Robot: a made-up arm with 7 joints. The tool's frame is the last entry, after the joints. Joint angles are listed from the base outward.
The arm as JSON. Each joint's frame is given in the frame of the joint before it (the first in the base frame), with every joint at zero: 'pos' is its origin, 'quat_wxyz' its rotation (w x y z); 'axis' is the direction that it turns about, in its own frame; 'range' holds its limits. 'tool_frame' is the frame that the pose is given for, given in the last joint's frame.
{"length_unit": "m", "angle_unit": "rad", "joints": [
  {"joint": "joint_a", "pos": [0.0, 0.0, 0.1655], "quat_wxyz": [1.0, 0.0, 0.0, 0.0], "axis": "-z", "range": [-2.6, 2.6]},
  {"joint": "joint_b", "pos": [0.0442, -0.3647, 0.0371], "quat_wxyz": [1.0, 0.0, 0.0, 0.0], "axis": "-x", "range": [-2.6, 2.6]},
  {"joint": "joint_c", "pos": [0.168, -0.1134, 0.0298], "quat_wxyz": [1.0, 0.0, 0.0, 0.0], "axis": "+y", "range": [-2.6, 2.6]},
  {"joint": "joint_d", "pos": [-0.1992, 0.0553, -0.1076], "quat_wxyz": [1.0, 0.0, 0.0, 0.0], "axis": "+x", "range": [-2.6, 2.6]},
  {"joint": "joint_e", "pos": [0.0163, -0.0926, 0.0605], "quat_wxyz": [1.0, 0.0, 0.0, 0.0], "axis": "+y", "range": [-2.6, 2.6]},
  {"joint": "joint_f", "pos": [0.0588, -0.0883, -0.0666], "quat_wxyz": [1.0, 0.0, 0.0, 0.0], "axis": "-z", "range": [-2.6, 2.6]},
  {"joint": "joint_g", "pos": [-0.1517, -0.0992, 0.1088], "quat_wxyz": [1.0, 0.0, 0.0, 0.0], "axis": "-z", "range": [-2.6, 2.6]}
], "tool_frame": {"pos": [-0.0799, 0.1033, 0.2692], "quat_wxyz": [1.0, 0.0, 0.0, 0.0]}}
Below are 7 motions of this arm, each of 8 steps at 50 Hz.
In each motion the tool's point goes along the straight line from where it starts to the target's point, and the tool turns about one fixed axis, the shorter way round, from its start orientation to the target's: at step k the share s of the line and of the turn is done. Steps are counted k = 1, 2, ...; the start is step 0. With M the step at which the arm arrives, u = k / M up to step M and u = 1 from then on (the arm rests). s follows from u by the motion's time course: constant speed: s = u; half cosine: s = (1 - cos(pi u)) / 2; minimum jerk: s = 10 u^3 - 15 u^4 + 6 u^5.
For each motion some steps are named. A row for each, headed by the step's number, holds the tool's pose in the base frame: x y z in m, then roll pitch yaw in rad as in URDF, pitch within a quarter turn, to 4 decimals.
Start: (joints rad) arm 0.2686 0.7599 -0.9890 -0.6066 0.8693 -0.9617 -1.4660
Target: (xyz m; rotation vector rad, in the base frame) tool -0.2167 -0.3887 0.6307 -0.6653 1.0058 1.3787
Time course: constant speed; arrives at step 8
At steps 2, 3, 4, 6, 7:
2: -0.1639 -0.3793 0.6440 0.5708 1.0352 1.9765
3: -0.1727 -0.3808 0.6418 0.5367 1.0416 1.9424
4: -0.1815 -0.3824 0.6396 0.5019 1.0474 1.9075
6: -0.1991 -0.3856 0.6351 0.4300 1.0572 1.8357
7: -0.2079 -0.3871 0.6329 0.3932 1.0611 1.7989

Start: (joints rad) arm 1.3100 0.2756 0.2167 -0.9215 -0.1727 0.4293 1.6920
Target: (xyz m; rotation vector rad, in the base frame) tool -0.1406 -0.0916 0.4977 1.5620 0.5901 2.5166
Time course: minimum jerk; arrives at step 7
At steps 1, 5, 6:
1: -0.1398 -0.0875 0.4996 0.7504 -1.0213 2.6151
5: -0.1405 -0.0910 0.4980 0.7763 -0.9932 2.5677
6: -0.1406 -0.0915 0.4977 0.7798 -0.9891 2.5611

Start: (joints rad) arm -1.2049 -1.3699 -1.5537 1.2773 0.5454 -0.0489 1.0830
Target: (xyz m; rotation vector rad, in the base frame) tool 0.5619 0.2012 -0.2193 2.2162 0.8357 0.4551
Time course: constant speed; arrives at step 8
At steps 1, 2, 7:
1: 0.5350 0.2005 -0.2313 2.3440 -0.0872 0.7750
2: 0.5388 0.2006 -0.2295 2.3414 -0.0849 0.7718
7: 0.5581 0.2011 -0.2210 2.3280 -0.0739 0.7555

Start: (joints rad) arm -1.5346 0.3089 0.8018 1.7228 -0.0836 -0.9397 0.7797
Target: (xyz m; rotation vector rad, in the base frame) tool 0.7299 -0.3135 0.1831 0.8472 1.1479 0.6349
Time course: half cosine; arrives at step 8
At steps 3, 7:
3: 0.7387 -0.3062 0.2184 1.2932 0.5665 1.1957
7: 0.7304 -0.3131 0.1850 1.3633 0.5441 1.2110

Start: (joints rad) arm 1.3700 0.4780 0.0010 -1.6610 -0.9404 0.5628 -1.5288
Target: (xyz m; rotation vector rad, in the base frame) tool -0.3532 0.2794 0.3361 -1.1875 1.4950 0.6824
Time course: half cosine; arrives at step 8
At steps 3, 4, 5, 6, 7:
3: -0.3740 0.2942 0.3113 -2.7222 1.2305 -1.4967
4: -0.3682 0.2901 0.3181 -2.6883 1.2335 -1.4722
5: -0.3625 0.2860 0.3250 -2.6540 1.2363 -1.4472
6: -0.3576 0.2825 0.3308 -2.6245 1.2384 -1.4256
7: -0.3543 0.2802 0.3347 -2.6046 1.2397 -1.4110

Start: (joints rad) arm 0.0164 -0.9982 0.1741 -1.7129 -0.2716 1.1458 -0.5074
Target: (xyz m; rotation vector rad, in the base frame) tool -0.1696 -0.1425 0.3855 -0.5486 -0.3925 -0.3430
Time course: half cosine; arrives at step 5
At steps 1, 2, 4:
1: -0.1781 -0.1294 0.3705 -0.5374 -0.4929 -0.2334
2: -0.1758 -0.1330 0.3746 -0.5286 -0.4844 -0.2340
4: -0.1705 -0.1411 0.3839 -0.5089 -0.4653 -0.2350

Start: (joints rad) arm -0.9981 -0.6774 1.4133 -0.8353 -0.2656 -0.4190 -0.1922
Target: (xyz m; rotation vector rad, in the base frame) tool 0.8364 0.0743 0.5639 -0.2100 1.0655 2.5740
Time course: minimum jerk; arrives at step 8
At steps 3, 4, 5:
3: 0.8351 0.0322 0.5744 0.7135 0.2961 2.7696
4: 0.8355 0.0453 0.5712 0.7246 0.2876 2.8011
5: 0.8359 0.0583 0.5679 0.7354 0.2788 2.8323

